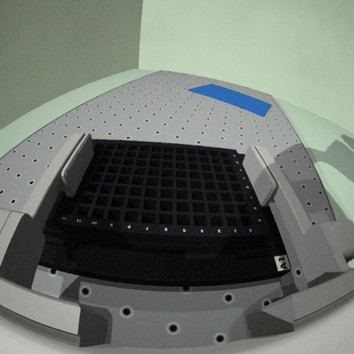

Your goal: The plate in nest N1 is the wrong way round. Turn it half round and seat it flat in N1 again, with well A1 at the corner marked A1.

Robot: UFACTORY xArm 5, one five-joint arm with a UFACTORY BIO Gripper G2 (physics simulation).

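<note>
The black plate (162,192) lies between the two finger pads over nest N1. Its column numbers 12 to 1 run along the near edge, with column 1 and the row letters on the right, so well A1 is at the near right corner. The black nest N1 (165,270) shows below the plate's near edge, with its white A1 tag (282,263) at the near right corner. My gripper (169,172) is shut on the plate, one pad at each short side. The plate sits slightly askew between the pads. Dark shadow hides how high its underside is.
A grey board (150,117) with rows of holes carries the nest and stretches away behind it. A blue rectangle (232,100) lies on the board at the far right. Pale green walls stand behind, and a shadow falls at the right.
</note>
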